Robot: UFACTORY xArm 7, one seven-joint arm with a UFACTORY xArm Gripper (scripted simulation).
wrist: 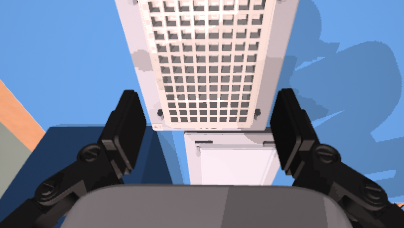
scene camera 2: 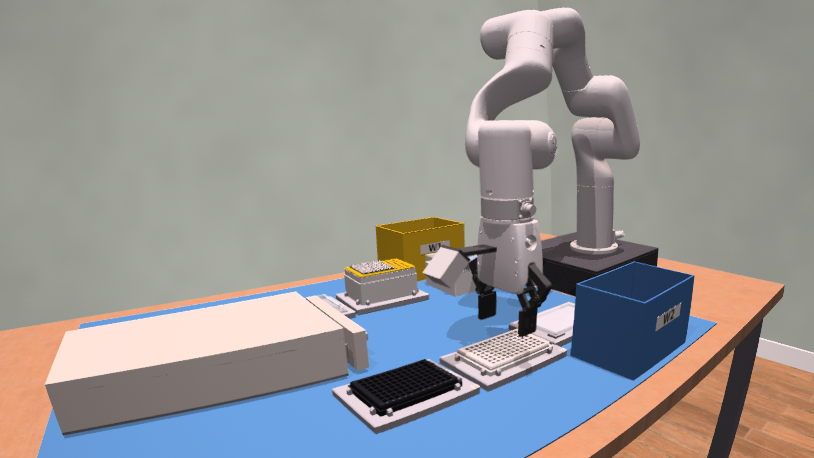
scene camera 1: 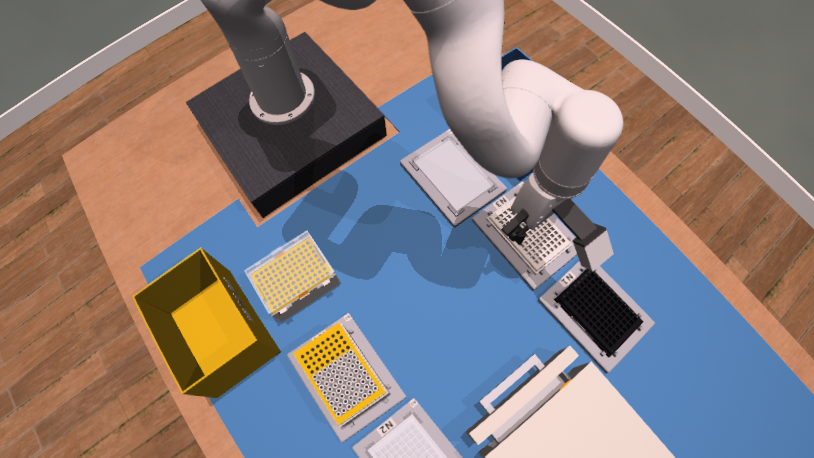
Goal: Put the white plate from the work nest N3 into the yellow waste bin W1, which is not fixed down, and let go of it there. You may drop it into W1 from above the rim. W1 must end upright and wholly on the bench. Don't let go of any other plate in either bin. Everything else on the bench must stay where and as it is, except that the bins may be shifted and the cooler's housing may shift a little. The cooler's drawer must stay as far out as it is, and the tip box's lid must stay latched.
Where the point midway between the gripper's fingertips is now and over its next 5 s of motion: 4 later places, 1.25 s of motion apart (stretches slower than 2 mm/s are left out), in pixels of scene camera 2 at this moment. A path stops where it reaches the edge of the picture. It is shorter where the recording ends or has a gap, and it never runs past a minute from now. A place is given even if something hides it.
My gripper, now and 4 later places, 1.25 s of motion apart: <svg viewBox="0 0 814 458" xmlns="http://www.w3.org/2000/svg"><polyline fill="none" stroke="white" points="506,325 505,344 505,345 506,333 507,298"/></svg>
